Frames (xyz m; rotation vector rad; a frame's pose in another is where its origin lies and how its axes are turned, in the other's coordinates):
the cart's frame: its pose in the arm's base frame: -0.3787 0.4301 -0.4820 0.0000 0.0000 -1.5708
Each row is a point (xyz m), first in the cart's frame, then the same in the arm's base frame.
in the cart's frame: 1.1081 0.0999 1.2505
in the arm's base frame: -0.2788 -0.6780 0.7685
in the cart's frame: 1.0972 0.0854 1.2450
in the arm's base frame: -0.2933 -0.6671 0.7630
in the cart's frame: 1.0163 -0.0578 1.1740
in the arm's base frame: -0.4365 -0.5862 0.6920
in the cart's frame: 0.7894 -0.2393 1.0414
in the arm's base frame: -0.6180 -0.3593 0.5594
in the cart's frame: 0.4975 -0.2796 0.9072
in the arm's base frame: -0.6583 -0.0674 0.4252
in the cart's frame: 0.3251 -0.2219 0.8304
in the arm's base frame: -0.6006 0.1050 0.3484
